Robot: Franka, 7 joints.
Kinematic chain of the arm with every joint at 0, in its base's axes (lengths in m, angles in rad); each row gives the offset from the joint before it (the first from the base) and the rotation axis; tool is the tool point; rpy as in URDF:
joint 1: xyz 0 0 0.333 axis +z
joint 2: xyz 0 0 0 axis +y
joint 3: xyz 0 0 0.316 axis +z
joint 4: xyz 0.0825 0 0 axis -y
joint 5: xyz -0.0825 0 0.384 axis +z
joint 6: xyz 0 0 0 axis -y
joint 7: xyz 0.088 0 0 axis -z
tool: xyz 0 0 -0.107 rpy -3.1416 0 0
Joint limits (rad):
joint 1: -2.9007..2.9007
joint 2: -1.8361..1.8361
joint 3: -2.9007..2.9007
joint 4: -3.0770..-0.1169
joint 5: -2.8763..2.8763
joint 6: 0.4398..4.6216
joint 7: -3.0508..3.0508
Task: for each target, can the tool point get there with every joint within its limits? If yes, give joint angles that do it. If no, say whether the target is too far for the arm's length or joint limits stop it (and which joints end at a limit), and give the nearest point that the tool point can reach.
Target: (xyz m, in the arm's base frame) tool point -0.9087 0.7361 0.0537
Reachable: no: too far | nearest point -0.6484 0.5252 0.1337 | short by 0.344 m
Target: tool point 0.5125 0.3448 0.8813
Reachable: yes | joints -2.4093 -1.3690 0.0629 -0.9214 -1.1476 2.9486 -2.2451
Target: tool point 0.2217 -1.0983 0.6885
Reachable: no: too far | nearest point 0.1618 -0.8016 0.5924 | short by 0.318 m
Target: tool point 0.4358 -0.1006 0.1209
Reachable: yes | joints 1.7989 -1.3423 -2.1635 -1.8716 0.1218 1.1797 -1.1450
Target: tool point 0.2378 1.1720 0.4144
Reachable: no: too far | nearest point 0.1702 0.8388 0.3913 | short by 0.341 m
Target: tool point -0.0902 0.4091 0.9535
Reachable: yes | joints -1.1029 -0.7621 0.5800 -0.7524 -0.0961 4.1889 1.2934
